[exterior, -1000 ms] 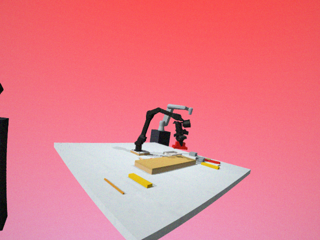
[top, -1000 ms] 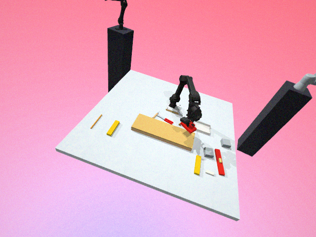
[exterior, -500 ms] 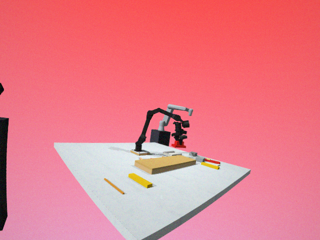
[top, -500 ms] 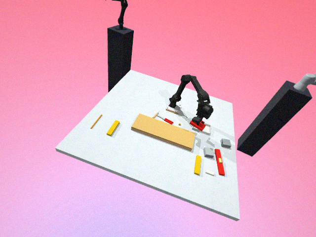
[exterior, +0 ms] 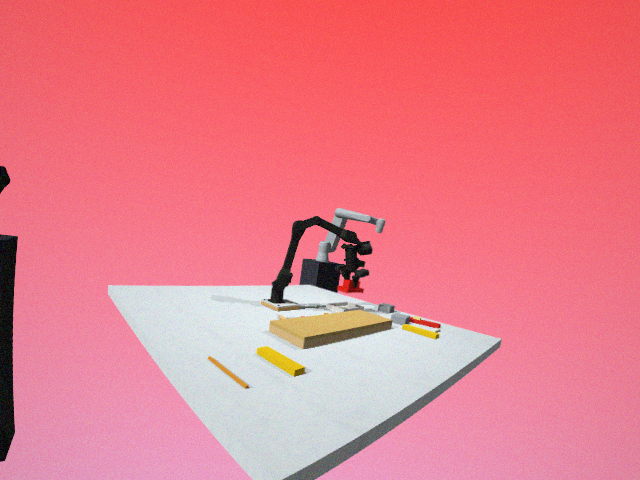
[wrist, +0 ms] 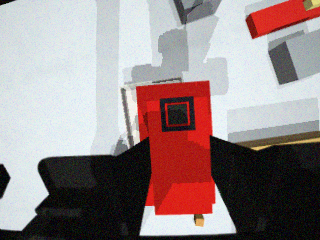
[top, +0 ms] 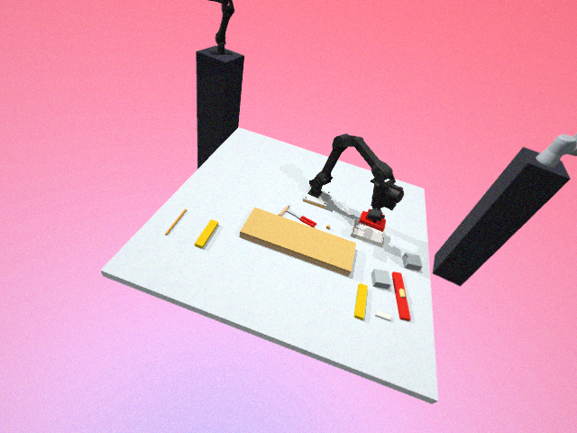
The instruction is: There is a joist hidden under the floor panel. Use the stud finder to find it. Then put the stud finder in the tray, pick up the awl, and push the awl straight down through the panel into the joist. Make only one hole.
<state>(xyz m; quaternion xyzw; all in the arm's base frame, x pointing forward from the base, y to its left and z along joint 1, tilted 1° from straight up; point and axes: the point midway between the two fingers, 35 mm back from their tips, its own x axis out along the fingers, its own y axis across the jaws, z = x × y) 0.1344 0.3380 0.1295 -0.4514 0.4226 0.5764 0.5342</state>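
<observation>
My gripper tip is now 30 mm past the white tray and 110 mm above it. Also, from my gripper tip: red level: 260 mm ahead, 220 mm to the left, 110 mm below; red-handled tool: 80 mm ahead, 340 mm to the right, 120 mm below; red stud finder: 10 mm to the left, 20 mm above.
</observation>
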